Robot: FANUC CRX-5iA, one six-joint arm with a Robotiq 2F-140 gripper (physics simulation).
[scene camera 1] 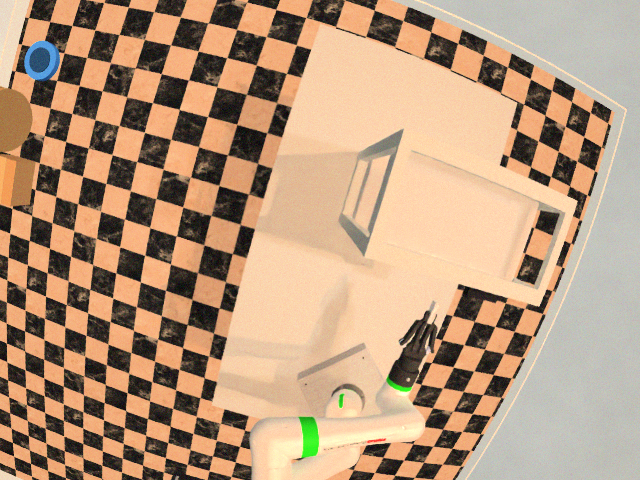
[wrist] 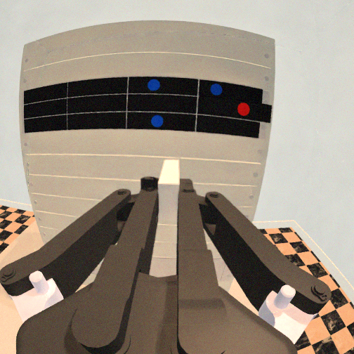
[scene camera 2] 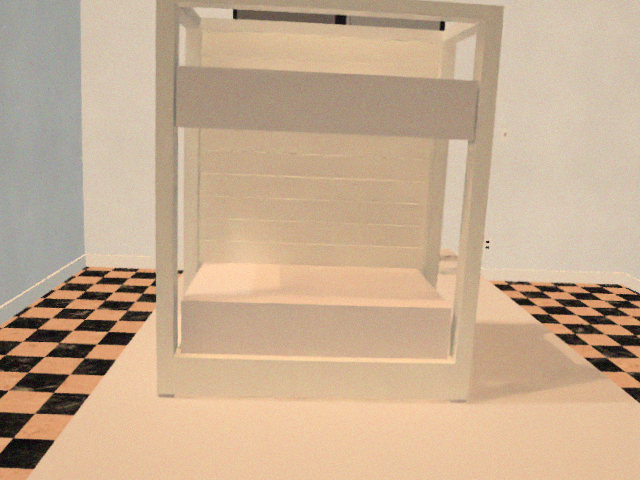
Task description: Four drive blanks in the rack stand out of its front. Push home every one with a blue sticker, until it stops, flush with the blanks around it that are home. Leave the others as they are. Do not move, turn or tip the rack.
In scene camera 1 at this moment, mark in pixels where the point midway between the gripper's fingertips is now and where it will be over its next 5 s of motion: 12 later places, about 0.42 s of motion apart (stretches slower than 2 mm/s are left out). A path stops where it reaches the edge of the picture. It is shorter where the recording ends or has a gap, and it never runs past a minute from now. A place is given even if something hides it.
The gripper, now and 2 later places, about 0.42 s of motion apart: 436, 302; 439, 339; 440, 373
